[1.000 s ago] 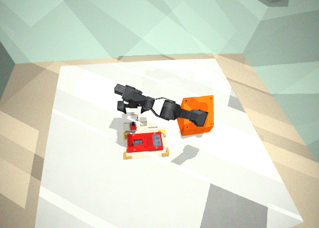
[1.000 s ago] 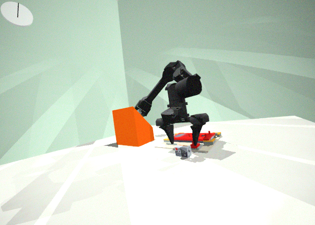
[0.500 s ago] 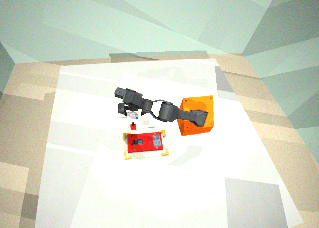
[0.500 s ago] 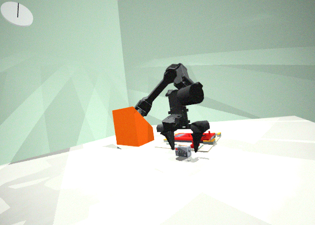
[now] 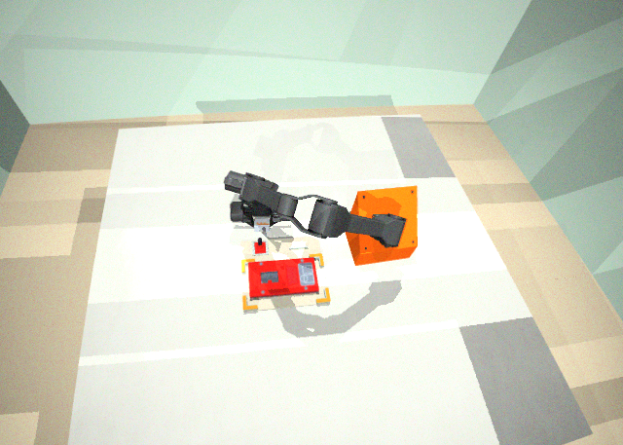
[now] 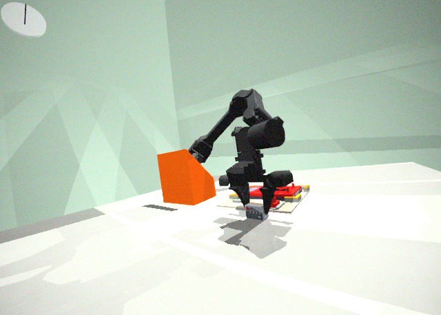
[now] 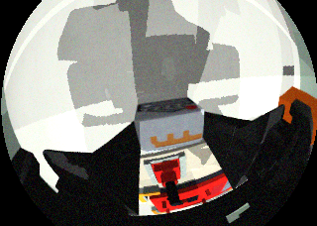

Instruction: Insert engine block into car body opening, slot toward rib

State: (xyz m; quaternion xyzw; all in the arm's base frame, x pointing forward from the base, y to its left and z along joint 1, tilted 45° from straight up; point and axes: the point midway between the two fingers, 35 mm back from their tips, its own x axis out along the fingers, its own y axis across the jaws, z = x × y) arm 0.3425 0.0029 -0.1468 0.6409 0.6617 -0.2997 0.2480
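Now: gripper tip 10 mm short of the black post, 80 mm to the right of it and 20 mm below it. Also, from my gripper tip: engine block: right at my gripper tip.
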